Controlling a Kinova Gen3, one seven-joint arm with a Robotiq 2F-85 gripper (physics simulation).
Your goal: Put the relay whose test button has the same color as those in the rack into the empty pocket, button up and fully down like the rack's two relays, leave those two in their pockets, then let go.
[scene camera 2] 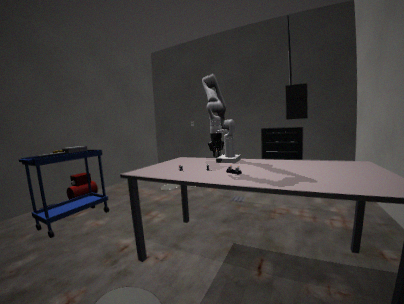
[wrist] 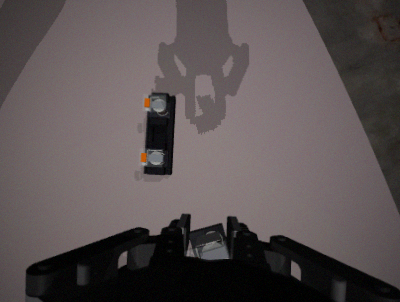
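Where they show: gripper, between the fingertips: (scene camera 2: 216, 156) (wrist: 208, 227); arm's base, origin of its link: (scene camera 2: 230, 156).
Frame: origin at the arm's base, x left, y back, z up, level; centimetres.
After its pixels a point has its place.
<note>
The black rack (scene camera 2: 234, 171) (wrist: 172, 132) {y -46.3, x 9.9, z -2.9 cm} lies on the table. In the wrist view it is left of centre, with a clear-cased relay (wrist: 158, 104) {y -46.6, x 12.9, z 0.4 cm} in its upper pocket and another relay (wrist: 156, 158) {y -43.5, x 7.4, z 0.4 cm} in its lower pocket, both with orange buttons. The middle pocket (wrist: 159, 134) {y -44.5, x 10.7, z -4.0 cm} is empty. My gripper (scene camera 2: 216, 154) {y -45.8, x -0.4, z 6.9 cm} (wrist: 208, 227) {y -45.8, x -0.4, z 6.9 cm} is above the table, shut on a relay (wrist: 209, 243) {y -45.9, x -0.3, z 10.5 cm} that looks turned between the fingers; its button colour does not show. In the wrist view the rack is ahead and left of the gripper. Two small loose relays (scene camera 2: 181, 168) {y -43.1, x -28.9, z -2.4 cm} (scene camera 2: 208, 167) {y -39.5, x -8.8, z -2.0 cm} stand left of the rack in the scene view, colours too small to tell.
The pink-topped table (scene camera 2: 350, 176) {y -48.1, x 78.8, z -4.3 cm} carries the robot's white base (scene camera 2: 229, 158) {y -7.0, x 0.6, z -0.8 cm} behind the rack. A blue cart (scene camera 2: 65, 157) stands left of the table, with a red machine (scene camera 2: 82, 189) behind it. The table's edge and the floor show at the right of the wrist view.
</note>
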